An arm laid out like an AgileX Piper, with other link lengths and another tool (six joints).
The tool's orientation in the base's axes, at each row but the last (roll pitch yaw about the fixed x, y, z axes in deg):
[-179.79, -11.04, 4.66]
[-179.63, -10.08, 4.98]
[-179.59, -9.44, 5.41]
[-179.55, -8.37, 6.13]
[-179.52, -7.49, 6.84]
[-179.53, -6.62, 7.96]
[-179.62, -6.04, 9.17]
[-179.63, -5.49, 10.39]
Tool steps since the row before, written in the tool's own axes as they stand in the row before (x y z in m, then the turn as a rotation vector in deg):
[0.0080, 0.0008, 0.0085, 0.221, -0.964, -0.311]
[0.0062, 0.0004, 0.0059, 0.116, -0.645, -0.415]
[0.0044, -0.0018, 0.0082, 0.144, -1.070, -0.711]
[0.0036, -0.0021, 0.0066, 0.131, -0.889, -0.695]
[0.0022, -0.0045, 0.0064, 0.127, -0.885, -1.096]
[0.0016, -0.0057, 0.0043, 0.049, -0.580, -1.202]
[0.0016, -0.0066, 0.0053, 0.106, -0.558, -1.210]
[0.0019, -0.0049, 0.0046, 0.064, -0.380, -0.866]
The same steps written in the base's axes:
[0.0095, 0.0000, -0.0068, 0.078, 0.972, 0.351]
[0.0071, 0.0003, -0.0047, -0.015, 0.643, 0.433]
[0.0055, 0.0024, -0.0074, -0.076, 1.062, 0.733]
[0.0043, 0.0026, -0.0060, -0.067, 0.881, 0.714]
[0.0024, 0.0049, -0.0060, -0.122, 0.867, 1.111]
[0.0013, 0.0060, -0.0040, -0.169, 0.552, 1.204]
[0.0011, 0.0069, -0.0051, -0.110, 0.539, 1.218]
[0.0014, 0.0053, -0.0044, -0.087, 0.365, 0.871]

